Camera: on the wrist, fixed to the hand. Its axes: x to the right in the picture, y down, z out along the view.
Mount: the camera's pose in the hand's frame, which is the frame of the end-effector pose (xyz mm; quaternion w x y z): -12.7 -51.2 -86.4 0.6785 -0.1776 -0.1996 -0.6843
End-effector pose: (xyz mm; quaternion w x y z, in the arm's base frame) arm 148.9 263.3 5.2 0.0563 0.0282 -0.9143 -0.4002
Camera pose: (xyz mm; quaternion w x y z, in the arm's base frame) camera 172.7 166.9 24.7 0.4131 -0.5549 0.5412 0.4781
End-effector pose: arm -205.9 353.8 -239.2 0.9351 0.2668 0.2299 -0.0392
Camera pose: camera -262.6 354.1 -323.1 0.7009 -0.1502 0.1589 -0.6789
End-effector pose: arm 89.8 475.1 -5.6 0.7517 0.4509 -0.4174 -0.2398
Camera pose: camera 156.7 501.2 -76.9 0.3427 0.4102 -0.0821 -0.8412
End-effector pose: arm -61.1 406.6 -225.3 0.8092 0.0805 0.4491 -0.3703
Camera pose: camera -157.2 416.8 -255.4 0.3996 -0.4703 0.2640 -0.7413
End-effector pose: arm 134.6 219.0 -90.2 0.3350 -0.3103 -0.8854 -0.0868
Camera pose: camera 157.5 140.9 -29.9 0.0639 -0.3185 0.8645 0.3834
